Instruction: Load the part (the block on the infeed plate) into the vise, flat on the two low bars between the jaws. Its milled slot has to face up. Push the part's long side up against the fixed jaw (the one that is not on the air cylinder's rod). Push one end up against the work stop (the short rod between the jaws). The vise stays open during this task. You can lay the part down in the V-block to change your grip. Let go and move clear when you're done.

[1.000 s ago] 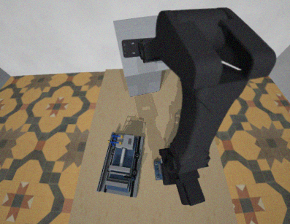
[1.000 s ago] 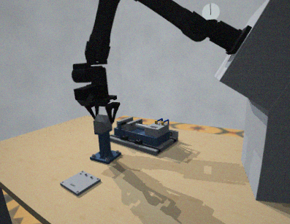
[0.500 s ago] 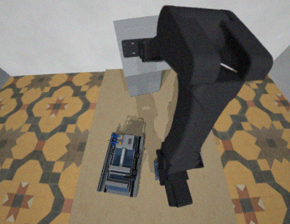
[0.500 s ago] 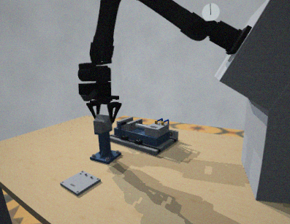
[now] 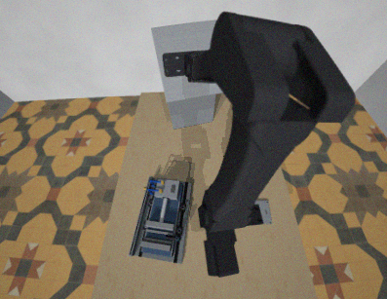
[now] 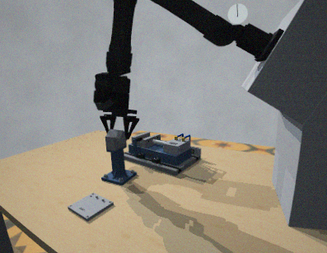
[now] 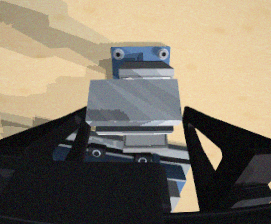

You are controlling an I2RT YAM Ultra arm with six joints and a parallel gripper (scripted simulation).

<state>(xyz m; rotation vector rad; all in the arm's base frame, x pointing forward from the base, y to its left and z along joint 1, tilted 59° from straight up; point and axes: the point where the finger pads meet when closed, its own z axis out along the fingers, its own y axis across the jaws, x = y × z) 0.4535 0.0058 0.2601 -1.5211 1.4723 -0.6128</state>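
My gripper is now right at the part. Also, from my hand: air cylinder rod: 200 mm to the right, 80 mm below, 70 mm behind; then V-block post: 100 mm below, 10 mm to the left, 10 mm ahead; then work stop: 170 mm to the right, 70 mm below, 30 mm ahead.
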